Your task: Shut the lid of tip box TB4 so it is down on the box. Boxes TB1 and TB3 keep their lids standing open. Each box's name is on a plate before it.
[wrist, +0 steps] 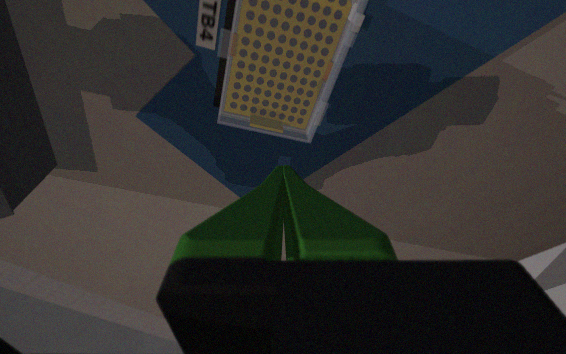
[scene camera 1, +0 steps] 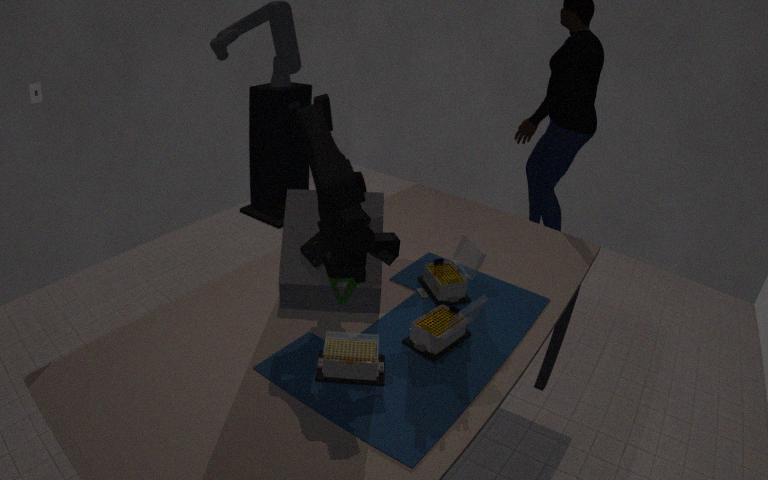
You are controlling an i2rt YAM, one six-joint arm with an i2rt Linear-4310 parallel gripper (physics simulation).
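Places are measured from the arm's base along level axes (x ahead, y left, z up), in centimetres.
Pixels of known places: gripper, fingertip midpoint: (wrist: 283, 176) (scene camera 1: 341, 303).
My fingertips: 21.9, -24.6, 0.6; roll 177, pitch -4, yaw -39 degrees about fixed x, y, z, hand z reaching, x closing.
Note:
Ahead of a thing's pixels: the offset from my fingertips to its top centre, as dx, dy, dz. "spot": to the spot under its first point. Level surfaces: height alone.
Tip box TB4 {+1.4, +2.0, -10.6} (scene camera 1: 351, 369) (wrist: 280, 65) stands at the front left of the blue mat. Its clear lid {spot: +0.6, +3.0, -10.6} (scene camera 1: 351, 337) lies down over the yellow tip rack, with its rim along the box edges. Its name plate {spot: -2.0, +6.5, -18.2} (wrist: 206, 25) reads TB4 in the wrist view. Two other boxes {spot: +5.2, +39.9, -13.3} (scene camera 1: 446, 287) {spot: +14.3, +17.4, -13.4} (scene camera 1: 434, 339) stand farther right, each with a clear lid {spot: +5.9, +51.9, -7.3} (scene camera 1: 470, 253) {spot: +20.5, +23.1, -4.1} (scene camera 1: 474, 306) standing open; their names cannot be read. My gripper (scene camera 1: 342, 302) (wrist: 283, 176) is shut and empty, its green fingertips together, above and behind TB4, apart from it.
The blue mat {dz -18.4} (scene camera 1: 413, 435) (wrist: 425, 35) lies on the table {dz -18.7} (scene camera 1: 141, 384). A large grey block (scene camera 1: 305, 294) stands behind TB4, under my arm. Another robot arm on a black pedestal (scene camera 1: 277, 147) stands at the back left. A person (scene camera 1: 574, 84) stands beyond the table at the right.

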